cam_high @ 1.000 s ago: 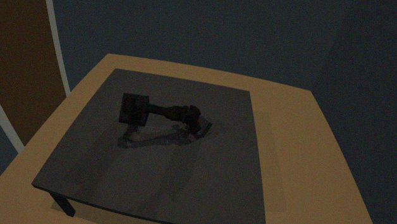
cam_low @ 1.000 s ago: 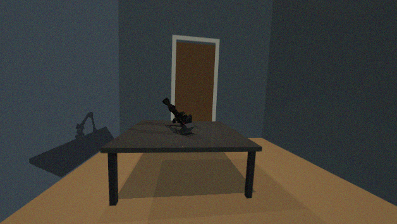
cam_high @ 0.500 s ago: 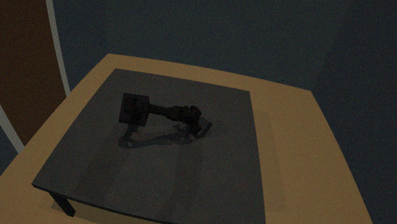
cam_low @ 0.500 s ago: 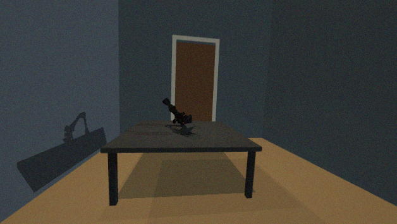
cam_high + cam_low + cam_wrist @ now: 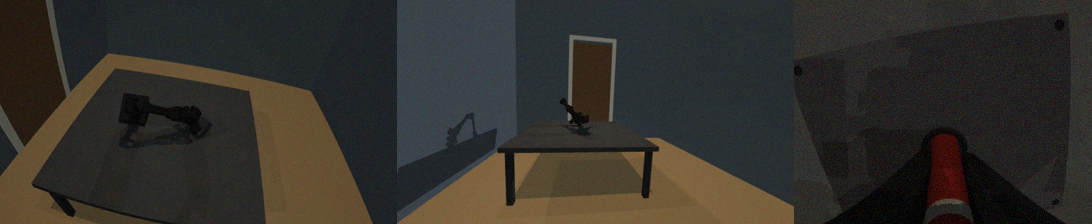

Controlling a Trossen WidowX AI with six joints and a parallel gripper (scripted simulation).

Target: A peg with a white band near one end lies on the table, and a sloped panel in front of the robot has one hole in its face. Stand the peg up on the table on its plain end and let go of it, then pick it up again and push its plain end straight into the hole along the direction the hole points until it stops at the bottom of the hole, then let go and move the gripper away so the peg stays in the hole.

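Right now my gripper tip is 1 cm to the left of the red peg, 1 cm below it and 1 cm past it. Round my gripper tip: panel 3 cm below, 2 cm to the left, 2 cm ahead.
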